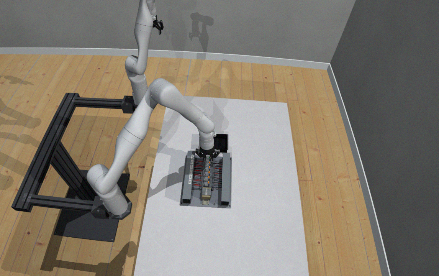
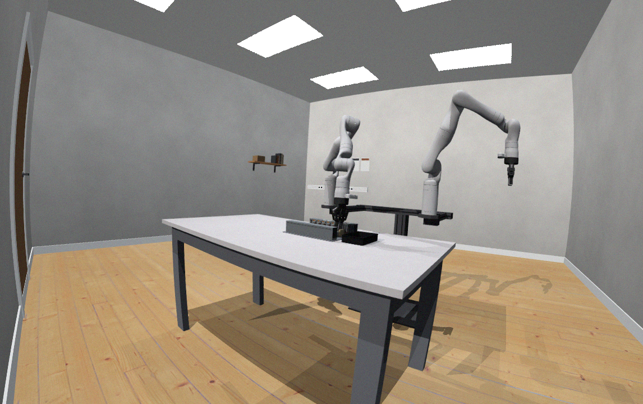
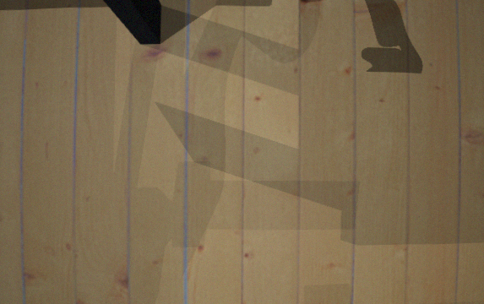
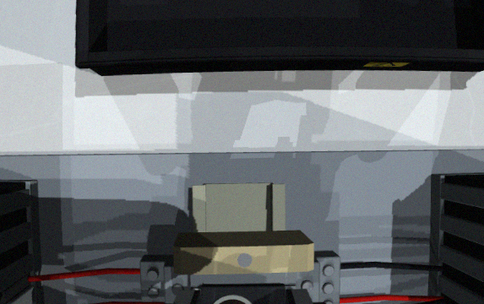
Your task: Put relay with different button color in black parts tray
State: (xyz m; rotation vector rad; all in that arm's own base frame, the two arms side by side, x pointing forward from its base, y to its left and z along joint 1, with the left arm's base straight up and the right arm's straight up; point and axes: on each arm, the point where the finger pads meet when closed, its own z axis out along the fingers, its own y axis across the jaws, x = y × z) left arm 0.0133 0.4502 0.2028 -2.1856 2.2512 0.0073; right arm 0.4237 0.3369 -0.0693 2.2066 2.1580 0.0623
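Right now my right hand is 10 mm above the green-button relay. Round my right hand: relay panel: 110 mm to the right, 30 mm below; black parts tray: 140 mm to the left, 40 mm below, 30 mm ahead.
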